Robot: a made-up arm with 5 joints.
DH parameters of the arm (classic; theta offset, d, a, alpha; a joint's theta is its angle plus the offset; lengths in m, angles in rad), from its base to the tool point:
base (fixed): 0 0 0.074 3.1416
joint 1: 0 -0.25 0.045 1.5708
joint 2: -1.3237 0 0.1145 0
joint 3: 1.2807 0 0.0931 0
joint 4: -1.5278 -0.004 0 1.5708
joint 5: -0.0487 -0.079 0 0
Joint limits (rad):
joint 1: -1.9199..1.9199
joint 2: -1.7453..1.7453
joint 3: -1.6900..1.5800
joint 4: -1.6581..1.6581
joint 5: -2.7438..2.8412
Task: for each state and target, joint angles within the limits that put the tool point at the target. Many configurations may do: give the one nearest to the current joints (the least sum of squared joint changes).
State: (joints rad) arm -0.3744 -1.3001 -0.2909 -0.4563 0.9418
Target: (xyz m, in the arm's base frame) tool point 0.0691 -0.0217 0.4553
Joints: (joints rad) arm -1.1678 -1.4694 0.2802 -0.2571 0.9418
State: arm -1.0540 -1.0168 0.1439 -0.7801 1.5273
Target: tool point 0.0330 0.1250 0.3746
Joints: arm -1.9181 -0.9795 0.9919 -0.4943 1.5273
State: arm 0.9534 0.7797 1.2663 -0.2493 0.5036
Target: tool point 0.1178 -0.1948 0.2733
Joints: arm 1.3296 -0.1246 0.9598 -0.5256 0.5036
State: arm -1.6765 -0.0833 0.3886 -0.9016 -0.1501
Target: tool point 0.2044 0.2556 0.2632
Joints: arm -1.1130 0.6556 0.0564 -0.7122 -0.1501
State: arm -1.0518 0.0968 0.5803 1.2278 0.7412
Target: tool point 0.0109 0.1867 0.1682
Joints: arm -1.9170 0.7112 0.1626 0.7531 0.7412
